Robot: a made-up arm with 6 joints. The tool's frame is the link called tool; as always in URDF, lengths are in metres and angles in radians. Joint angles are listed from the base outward.
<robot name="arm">
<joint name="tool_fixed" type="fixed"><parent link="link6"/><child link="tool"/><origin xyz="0 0 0" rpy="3.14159 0 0"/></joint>
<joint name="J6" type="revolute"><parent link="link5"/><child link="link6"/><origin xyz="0.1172 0 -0.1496"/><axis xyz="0 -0.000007 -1"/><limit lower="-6.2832" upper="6.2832"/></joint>
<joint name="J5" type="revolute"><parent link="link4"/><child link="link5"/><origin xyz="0 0 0"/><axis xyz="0 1 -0.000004"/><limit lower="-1.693" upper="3.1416"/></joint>
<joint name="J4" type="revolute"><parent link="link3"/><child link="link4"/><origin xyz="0.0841 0 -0.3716"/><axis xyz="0 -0.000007 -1"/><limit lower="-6.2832" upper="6.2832"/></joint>
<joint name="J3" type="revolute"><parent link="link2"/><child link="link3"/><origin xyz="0.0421 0 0.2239"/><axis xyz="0 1 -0.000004"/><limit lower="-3.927" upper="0.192"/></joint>
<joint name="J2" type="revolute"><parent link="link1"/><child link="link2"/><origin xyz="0 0 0"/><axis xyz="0 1 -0.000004"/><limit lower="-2.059" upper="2.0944"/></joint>
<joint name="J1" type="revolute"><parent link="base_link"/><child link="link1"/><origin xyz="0 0 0.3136"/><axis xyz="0 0 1"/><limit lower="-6.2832" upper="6.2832"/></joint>
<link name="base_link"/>
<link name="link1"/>
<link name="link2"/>
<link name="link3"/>
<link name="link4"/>
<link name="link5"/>
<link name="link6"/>
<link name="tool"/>
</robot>
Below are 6 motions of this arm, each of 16 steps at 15 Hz.
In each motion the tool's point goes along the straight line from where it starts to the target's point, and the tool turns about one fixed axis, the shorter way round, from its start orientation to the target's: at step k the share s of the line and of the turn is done. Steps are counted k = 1, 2, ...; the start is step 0. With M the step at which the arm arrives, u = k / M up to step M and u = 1 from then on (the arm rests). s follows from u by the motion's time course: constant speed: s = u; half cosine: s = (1 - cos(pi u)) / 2; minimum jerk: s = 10 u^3 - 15 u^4 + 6 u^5.
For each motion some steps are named. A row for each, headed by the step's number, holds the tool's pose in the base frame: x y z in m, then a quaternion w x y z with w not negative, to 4 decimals.
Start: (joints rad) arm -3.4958 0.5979 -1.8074 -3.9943 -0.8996 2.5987
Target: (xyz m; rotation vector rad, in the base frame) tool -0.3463 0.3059 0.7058 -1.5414 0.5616 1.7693
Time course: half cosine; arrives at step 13
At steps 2, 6, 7, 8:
2: -0.4109 0.3060 0.3278 0.0514 -0.3146 0.8530 0.4133
6: -0.3847 0.3059 0.4812 0.1925 -0.4692 0.6447 0.5720
7: -0.3764 0.3059 0.5295 0.2332 -0.5076 0.5627 0.6093
8: -0.3684 0.3059 0.5764 0.2703 -0.5395 0.4770 0.6390

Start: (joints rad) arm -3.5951 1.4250 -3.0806 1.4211 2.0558 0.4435
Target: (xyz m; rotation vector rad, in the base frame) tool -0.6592 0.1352 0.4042 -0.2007 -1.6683 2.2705
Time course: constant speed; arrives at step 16
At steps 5, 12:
5: -0.6492 0.1168 0.3978 0.0523 0.1319 0.7088 -0.6910
12: -0.6555 0.1285 0.4019 0.0819 -0.0935 -0.6345 0.7629

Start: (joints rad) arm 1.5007 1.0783 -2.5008 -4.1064 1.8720 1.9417
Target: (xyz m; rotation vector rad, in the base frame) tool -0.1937 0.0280 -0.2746 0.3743 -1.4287 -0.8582
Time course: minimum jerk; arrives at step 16
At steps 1, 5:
1: -0.0983 0.6860 0.4990 0.2359 0.4558 -0.0345 -0.8575
5: -0.1153 0.5687 0.3612 0.3406 0.4290 -0.1607 -0.8211

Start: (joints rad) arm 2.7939 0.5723 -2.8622 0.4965 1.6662 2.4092
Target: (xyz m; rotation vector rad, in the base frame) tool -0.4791 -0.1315 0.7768 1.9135 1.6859 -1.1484
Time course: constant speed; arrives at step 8
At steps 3, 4, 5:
3: -0.5194 0.0231 0.7592 0.0917 0.8231 0.4011 -0.3914
4: -0.5114 -0.0078 0.7627 0.1083 0.7973 0.4422 -0.3962
5: -0.5033 -0.0387 0.7662 0.1247 0.7695 0.4821 -0.3999

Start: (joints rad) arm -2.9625 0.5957 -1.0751 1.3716 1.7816 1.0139
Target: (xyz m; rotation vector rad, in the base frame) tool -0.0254 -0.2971 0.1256 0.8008 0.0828 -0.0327
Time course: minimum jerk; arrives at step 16
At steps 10, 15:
10: -0.1226 -0.2810 0.1171 0.8851 0.4310 0.1599 -0.0722
15: -0.0262 -0.2970 0.1255 0.9197 0.3900 0.0413 -0.0164

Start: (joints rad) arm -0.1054 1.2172 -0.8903 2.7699 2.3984 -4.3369
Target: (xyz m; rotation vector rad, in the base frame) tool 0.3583 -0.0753 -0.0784 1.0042 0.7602 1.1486
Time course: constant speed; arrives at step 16
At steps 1, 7, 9, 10, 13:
1: 0.3650 0.0232 -0.0557 0.3885 0.4130 0.2966 0.7685
7: 0.3623 -0.0162 -0.0648 0.5055 0.4327 0.3178 0.6754
9: 0.3614 -0.0293 -0.0678 0.5420 0.4371 0.3233 0.6408
10: 0.3610 -0.0359 -0.0693 0.5598 0.4389 0.3257 0.6229
13: 0.3596 -0.0556 -0.0739 0.6108 0.4425 0.3317 0.5667

